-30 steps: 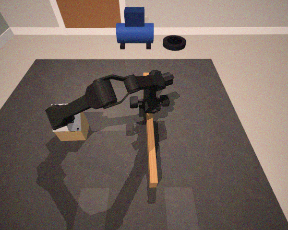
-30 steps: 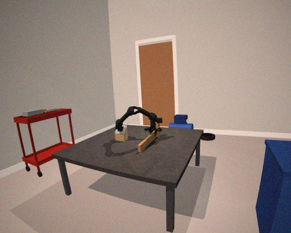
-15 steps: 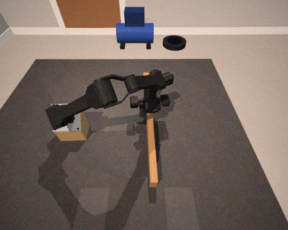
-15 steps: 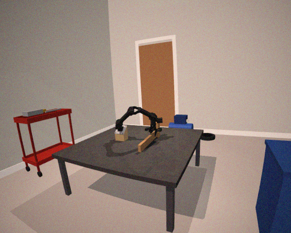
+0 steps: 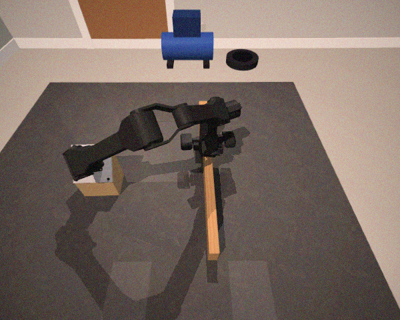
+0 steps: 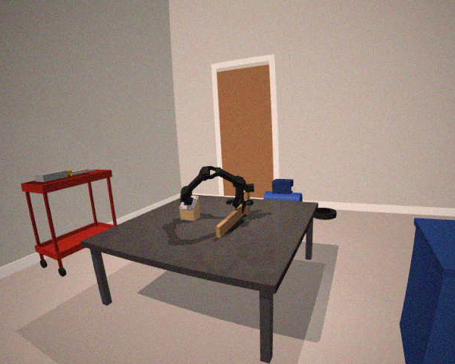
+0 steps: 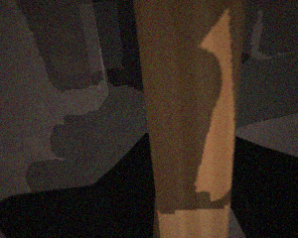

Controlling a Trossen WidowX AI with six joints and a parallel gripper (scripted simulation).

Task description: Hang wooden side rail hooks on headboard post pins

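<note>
The headboard post is 1 cm ahead of my gripper tip, 12 cm to the left of it and 4 cm above it.
</note>
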